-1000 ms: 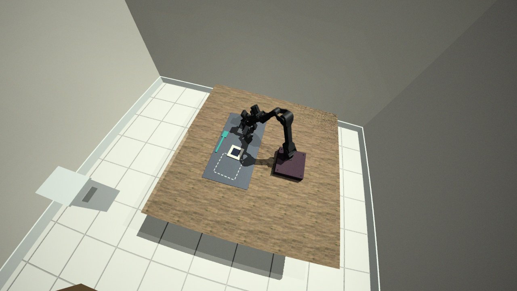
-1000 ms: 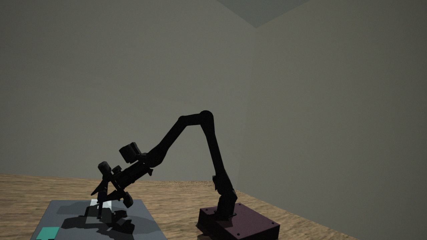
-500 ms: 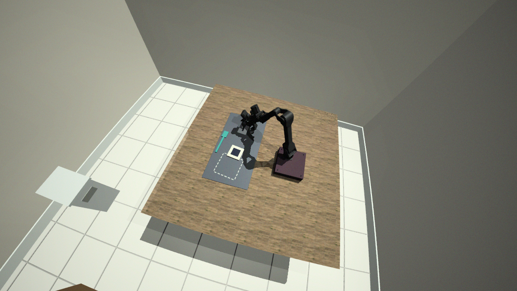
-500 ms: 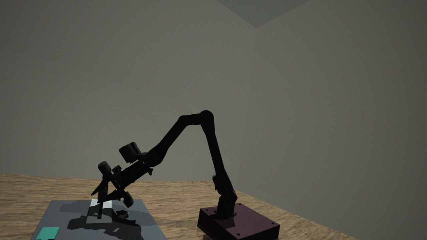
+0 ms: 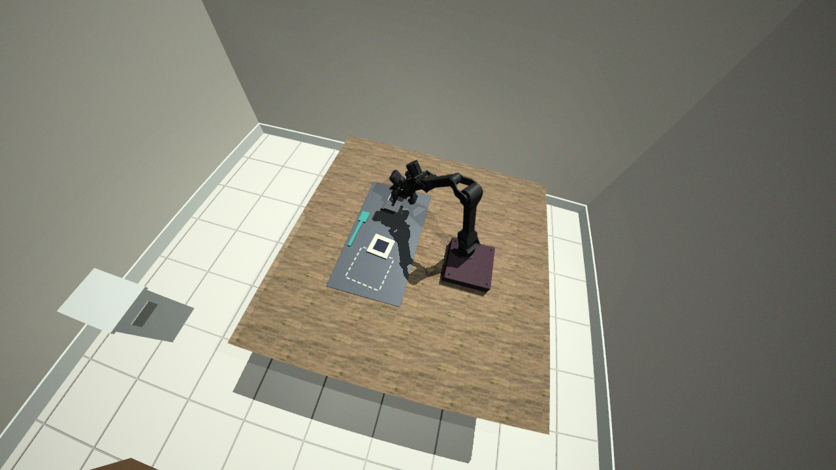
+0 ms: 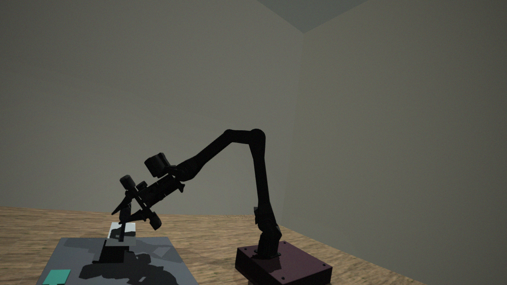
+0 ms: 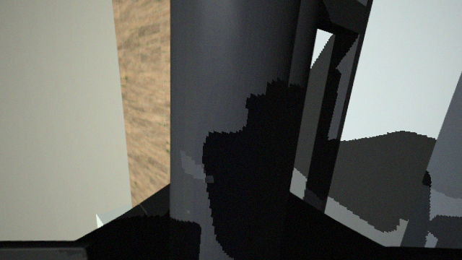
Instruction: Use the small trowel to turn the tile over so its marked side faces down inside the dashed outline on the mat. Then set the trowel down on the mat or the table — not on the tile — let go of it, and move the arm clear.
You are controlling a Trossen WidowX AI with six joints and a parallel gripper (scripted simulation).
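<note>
My gripper tip is now 2 cm short of the cream tile, 27 cm to the right of it and 10 cm above it. Also, from my gripper tip: teal flat tool (14 cm ahead, 16 cm to the left, 10 cm below).
</note>
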